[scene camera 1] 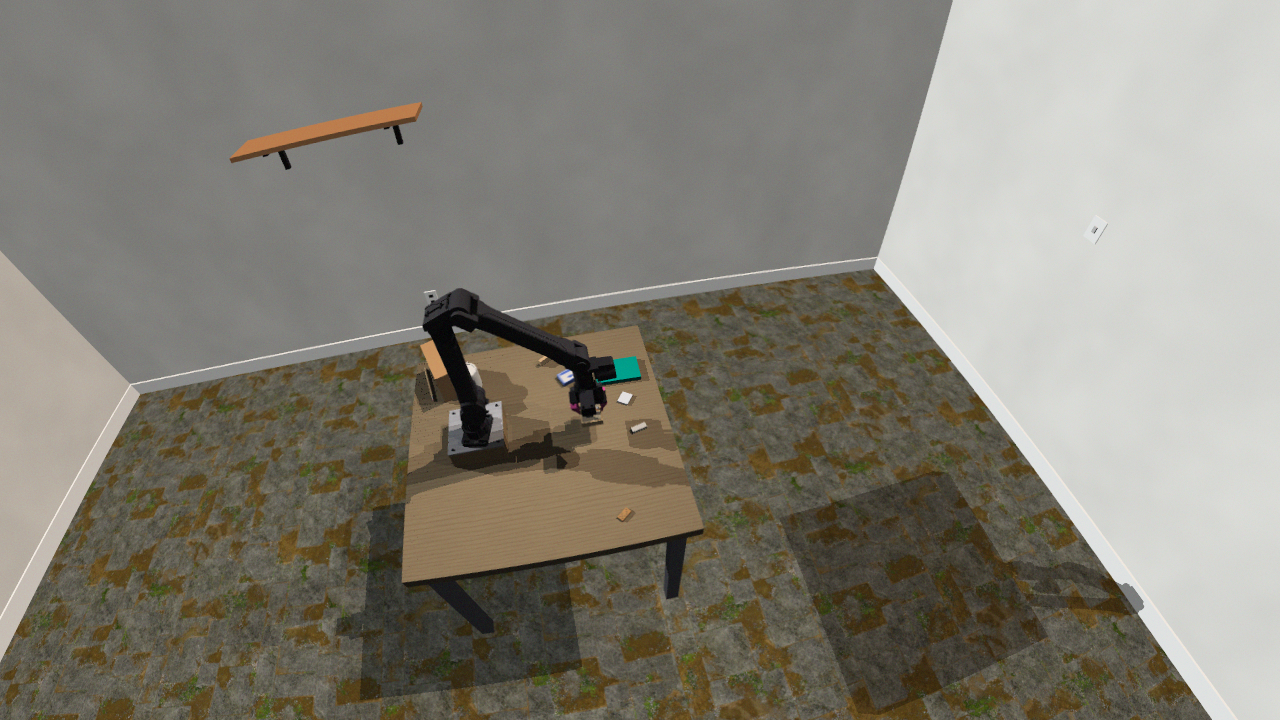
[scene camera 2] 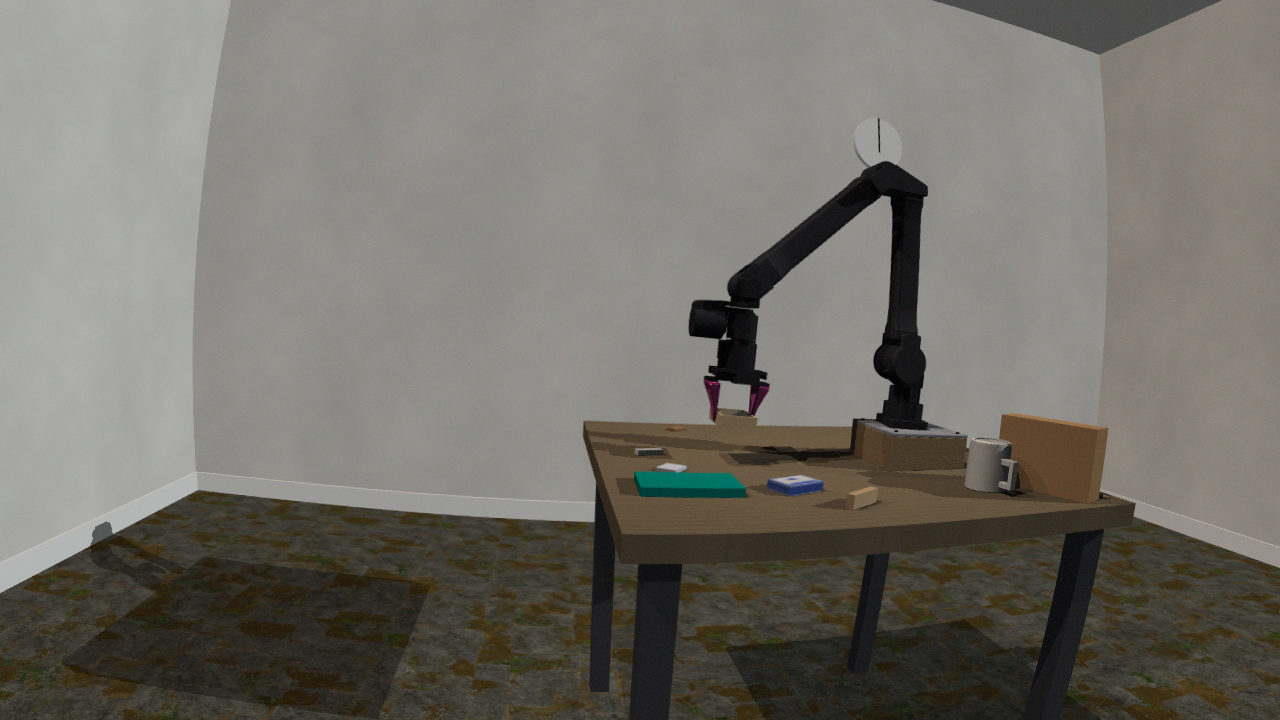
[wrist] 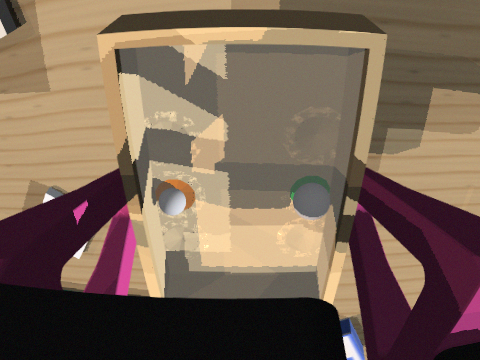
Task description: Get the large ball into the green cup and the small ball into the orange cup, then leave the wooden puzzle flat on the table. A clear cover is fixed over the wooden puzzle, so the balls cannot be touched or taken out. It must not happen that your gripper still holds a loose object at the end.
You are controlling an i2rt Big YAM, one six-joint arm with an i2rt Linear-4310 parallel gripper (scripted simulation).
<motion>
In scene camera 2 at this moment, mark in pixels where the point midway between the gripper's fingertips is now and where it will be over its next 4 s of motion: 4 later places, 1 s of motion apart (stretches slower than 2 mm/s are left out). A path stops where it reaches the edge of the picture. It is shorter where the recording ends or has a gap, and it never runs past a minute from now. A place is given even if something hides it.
My gripper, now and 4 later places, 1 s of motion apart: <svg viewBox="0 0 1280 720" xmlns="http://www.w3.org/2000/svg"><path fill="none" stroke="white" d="M732 421L730 423L729 443L728 456L728 430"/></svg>
</motion>
